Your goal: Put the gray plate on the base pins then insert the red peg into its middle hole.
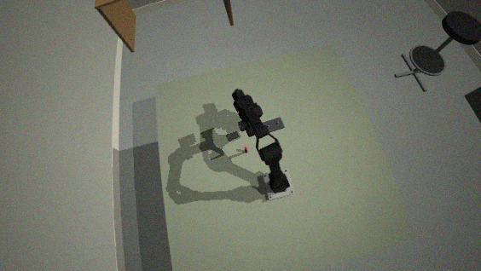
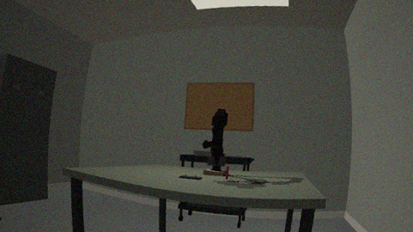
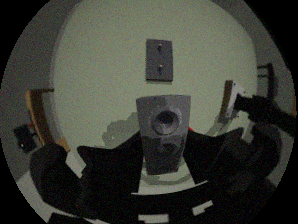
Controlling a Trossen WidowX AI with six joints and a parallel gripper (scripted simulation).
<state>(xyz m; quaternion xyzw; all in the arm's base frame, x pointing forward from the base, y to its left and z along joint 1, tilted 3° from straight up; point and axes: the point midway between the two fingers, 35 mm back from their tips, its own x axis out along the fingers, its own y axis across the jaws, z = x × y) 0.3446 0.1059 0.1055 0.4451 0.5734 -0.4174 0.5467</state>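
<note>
My gripper tip is now 12 cm past the red peg, 6 cm above it and 3 cm to the right of it. Also, from my gripper tip: gray plate 3 cm above.
</note>
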